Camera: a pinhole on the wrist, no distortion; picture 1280 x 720 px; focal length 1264.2 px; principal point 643.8 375.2 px. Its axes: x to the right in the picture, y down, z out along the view. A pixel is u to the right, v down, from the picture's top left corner.
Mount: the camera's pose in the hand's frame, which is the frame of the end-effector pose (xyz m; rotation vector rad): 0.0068 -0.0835 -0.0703 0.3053 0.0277 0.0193
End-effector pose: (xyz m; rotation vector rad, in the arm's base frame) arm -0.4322 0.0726 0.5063 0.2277 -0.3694 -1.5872
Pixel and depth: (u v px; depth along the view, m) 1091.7 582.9 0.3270
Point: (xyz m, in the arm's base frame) -0.6515 -0.0317 0.7053
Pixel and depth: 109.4 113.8 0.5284
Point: -0.8970 0.3162 0.7357
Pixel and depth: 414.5 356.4 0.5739
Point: -0.8504 0.2026 0.8423
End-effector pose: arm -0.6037 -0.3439 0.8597 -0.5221 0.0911 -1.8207
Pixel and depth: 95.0 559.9 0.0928
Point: -0.6764 -0.2792 0.9031
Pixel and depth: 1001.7 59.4 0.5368
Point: -0.8151 -0.3115 1.3886
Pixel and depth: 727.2 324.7 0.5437
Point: -0.6809 -0.2264 1.3587
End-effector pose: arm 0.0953 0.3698 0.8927 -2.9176 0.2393 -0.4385
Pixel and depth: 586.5 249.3 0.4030
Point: 0.2204 0.6522 0.6580
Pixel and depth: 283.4 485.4 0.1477
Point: 0.1043 0.5003 0.8368
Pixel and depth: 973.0 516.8 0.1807
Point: 0.1989 0.4893 0.8321
